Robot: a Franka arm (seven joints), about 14 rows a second.
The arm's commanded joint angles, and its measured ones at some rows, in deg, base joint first. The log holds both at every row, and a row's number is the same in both.
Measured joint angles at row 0:
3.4 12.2 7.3 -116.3 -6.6 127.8 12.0
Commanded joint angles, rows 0 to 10:
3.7 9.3 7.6 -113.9 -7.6 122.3 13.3
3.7 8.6 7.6 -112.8 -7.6 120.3 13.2
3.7 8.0 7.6 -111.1 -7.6 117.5 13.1
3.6 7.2 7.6 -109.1 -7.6 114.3 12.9
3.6 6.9 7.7 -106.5 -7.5 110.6 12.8
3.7 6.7 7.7 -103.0 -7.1 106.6 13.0
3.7 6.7 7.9 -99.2 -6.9 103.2 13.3
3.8 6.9 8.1 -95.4 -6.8 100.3 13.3
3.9 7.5 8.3 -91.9 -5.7 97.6 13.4
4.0 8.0 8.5 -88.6 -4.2 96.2 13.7
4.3 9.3 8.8 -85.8 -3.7 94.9 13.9
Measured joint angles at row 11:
3.6 6.4 8.2 -93.3 -5.2 98.9 12.0
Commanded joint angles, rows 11 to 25:
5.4 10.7 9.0 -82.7 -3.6 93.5 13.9
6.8 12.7 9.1 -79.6 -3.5 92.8 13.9
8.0 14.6 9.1 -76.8 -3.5 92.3 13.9
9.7 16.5 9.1 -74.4 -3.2 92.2 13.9
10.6 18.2 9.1 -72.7 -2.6 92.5 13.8
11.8 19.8 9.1 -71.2 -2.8 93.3 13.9
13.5 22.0 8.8 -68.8 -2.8 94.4 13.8
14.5 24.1 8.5 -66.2 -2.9 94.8 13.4
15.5 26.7 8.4 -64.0 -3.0 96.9 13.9
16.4 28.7 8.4 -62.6 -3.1 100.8 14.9
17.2 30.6 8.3 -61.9 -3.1 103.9 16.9
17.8 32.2 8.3 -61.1 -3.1 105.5 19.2
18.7 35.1 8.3 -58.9 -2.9 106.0 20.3
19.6 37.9 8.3 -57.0 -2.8 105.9 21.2
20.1 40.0 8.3 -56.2 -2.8 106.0 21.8
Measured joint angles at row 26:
18.2 34.0 9.0 -63.1 -3.5 106.5 19.2
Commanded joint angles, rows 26 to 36:
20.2 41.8 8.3 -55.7 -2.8 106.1 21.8
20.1 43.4 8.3 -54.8 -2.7 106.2 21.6
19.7 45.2 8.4 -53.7 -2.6 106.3 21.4
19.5 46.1 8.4 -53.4 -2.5 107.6 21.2
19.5 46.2 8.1 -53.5 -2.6 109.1 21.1
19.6 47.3 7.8 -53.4 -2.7 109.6 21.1
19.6 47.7 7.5 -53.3 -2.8 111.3 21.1
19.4 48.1 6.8 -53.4 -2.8 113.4 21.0
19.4 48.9 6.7 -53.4 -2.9 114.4 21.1
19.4 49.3 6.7 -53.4 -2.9 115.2 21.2
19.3 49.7 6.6 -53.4 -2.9 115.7 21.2
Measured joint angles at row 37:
19.0 47.7 7.0 -56.3 -3.5 114.7 20.4
